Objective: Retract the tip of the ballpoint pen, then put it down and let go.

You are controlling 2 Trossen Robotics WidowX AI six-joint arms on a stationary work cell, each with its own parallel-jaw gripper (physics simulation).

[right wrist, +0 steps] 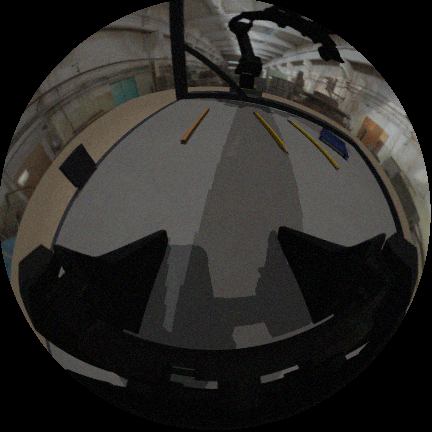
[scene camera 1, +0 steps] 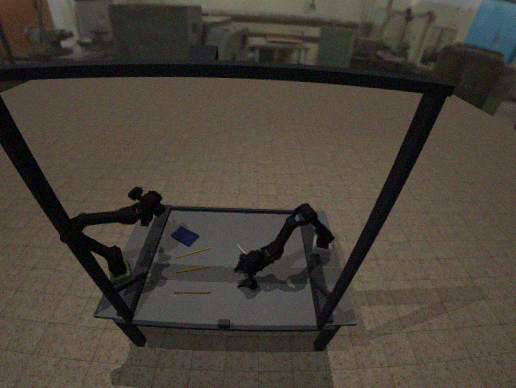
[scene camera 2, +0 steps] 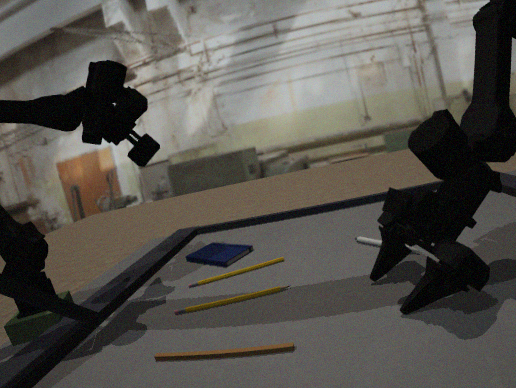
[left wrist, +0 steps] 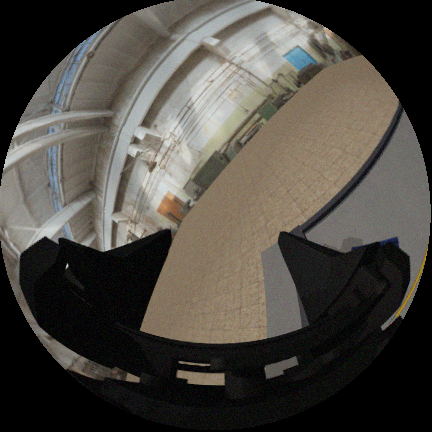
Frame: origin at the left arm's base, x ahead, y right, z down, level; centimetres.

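Seen in the pictures: left gripper, between the fingertips: (scene camera 2: 131,134) (left wrist: 226,236); right gripper, between the fingertips: (right wrist: 223,234) (scene camera 1: 235,278) (scene camera 2: 385,294); left arm's base, origin of its link: (right wrist: 245,87) (scene camera 1: 119,270); right arm's base, origin of its link: (scene camera 1: 322,243).
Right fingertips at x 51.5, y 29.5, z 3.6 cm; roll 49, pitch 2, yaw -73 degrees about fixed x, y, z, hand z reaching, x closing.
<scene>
Pixels of each thing's top centre, then the offset from my right fingertips to it.
- white pen, centre of its top: (scene camera 2: 384,240) (scene camera 1: 244,251) dx +11.7, dy -12.4, dz -0.9 cm
- orange-brown stick, centre of its top: (scene camera 2: 219,351) (right wrist: 198,118) (scene camera 1: 192,291) dx -22.0, dy -3.4, dz -0.3 cm
- blue notebook, centre of its top: (scene camera 2: 217,251) (right wrist: 334,139) (scene camera 1: 184,235) dx -13.5, dy -39.2, dz -0.8 cm
A white pen (scene camera 1: 241,248) (scene camera 2: 369,241) lies on the grey table top at the right gripper. In scene camera 2 it passes behind the fingers and shows again in the gap between them. Its tip cannot be made out, and the pen does not show in the right wrist view. My right gripper (scene camera 2: 391,295) (right wrist: 223,234) is open and empty, pointing down low over the table, its fingertips on the near side of the pen in scene camera 2. My left gripper (left wrist: 226,236) is open and empty, high above the table's left edge.
Two yellow pencils (scene camera 1: 194,252) (scene camera 2: 232,300) (right wrist: 271,132) and an orange-brown stick (scene camera 1: 192,292) (scene camera 2: 225,352) (right wrist: 195,126) lie left of the right gripper in scene camera 1. A blue notebook (scene camera 1: 185,236) (scene camera 2: 220,254) (right wrist: 333,142) lies behind them. Dark frame posts (scene camera 1: 385,200) rise at the table's sides.
</scene>
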